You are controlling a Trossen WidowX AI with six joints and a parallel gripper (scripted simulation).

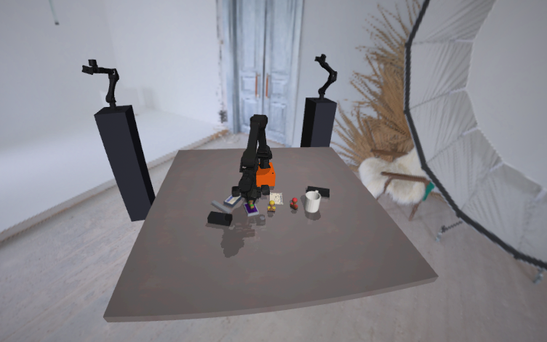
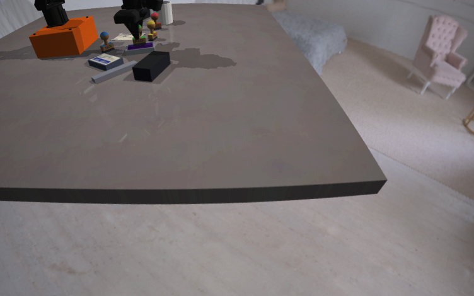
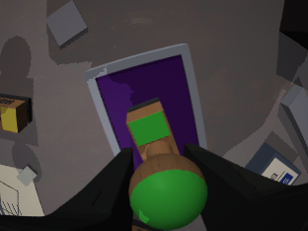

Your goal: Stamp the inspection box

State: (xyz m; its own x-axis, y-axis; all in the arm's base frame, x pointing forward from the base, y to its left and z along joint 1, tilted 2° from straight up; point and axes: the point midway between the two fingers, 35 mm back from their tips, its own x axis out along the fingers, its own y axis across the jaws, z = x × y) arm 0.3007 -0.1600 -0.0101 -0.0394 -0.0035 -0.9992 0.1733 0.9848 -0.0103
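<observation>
Now: the purple ink pad 4 cm below my gripper tip. Also, from my gripper tip: yellow-knobbed stamp (10 cm to the left, 4 cm ahead, 2 cm below); green-knobbed stamp (right at my gripper tip); blue-knobbed stamp (11 cm behind, 3 cm to the left, 2 cm below).
</observation>
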